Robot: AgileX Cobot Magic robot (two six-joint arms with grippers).
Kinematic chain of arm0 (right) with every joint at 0, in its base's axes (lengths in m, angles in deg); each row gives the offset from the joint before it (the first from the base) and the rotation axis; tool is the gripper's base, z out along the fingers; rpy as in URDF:
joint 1: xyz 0 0 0.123 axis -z
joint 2: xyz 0 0 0 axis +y
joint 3: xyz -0.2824 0 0.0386 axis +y
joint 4: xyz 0.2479 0 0.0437 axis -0.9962 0 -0.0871
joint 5: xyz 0 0 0 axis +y
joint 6: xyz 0.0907 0 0.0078 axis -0.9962 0 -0.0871
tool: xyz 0 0 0 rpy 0 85 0
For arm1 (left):
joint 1: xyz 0 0 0.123 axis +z
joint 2: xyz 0 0 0 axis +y
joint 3: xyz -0.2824 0 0.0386 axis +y
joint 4: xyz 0.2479 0 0.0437 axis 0.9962 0 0.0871
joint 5: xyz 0 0 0 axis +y
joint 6: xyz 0.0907 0 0.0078 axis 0.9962 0 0.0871
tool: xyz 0 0 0 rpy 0 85 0
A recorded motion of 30 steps. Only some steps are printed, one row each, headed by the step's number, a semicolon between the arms.
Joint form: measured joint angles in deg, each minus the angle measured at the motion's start. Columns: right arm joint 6, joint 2, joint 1, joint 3, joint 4, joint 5; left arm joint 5, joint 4, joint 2, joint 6, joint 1, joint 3.
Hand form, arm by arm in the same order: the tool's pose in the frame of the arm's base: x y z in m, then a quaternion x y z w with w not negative. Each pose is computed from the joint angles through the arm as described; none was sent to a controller.
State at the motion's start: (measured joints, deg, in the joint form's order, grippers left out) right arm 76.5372 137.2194 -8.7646 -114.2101 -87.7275 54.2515; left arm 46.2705 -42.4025 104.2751 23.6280 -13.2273 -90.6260
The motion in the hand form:
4: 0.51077 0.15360 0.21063 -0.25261 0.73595 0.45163 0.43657; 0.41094 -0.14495 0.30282 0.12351 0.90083 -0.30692 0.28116
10: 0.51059 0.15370 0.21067 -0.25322 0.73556 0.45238 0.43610; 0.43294 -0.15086 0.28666 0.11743 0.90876 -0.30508 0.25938
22: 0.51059 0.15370 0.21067 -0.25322 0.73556 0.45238 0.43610; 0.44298 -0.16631 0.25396 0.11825 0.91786 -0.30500 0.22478
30: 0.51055 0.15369 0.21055 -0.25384 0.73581 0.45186 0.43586; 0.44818 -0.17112 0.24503 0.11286 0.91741 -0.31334 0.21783
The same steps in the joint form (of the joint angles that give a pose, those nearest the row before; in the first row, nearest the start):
4: 0.00 0.00 0.00 0.00 0.00 0.09; 3.20 0.65 5.27 -2.77 -0.12 -5.76
10: 0.00 0.00 0.00 0.00 0.00 0.22; 5.41 2.27 11.23 -5.44 -0.22 -11.99
22: 0.00 0.00 0.00 0.00 0.00 0.22; 5.52 2.51 16.20 -6.17 -1.78 -13.49
30: 0.00 0.00 0.00 0.00 0.10 0.22; 5.43 1.36 18.12 -6.29 -2.05 -14.66

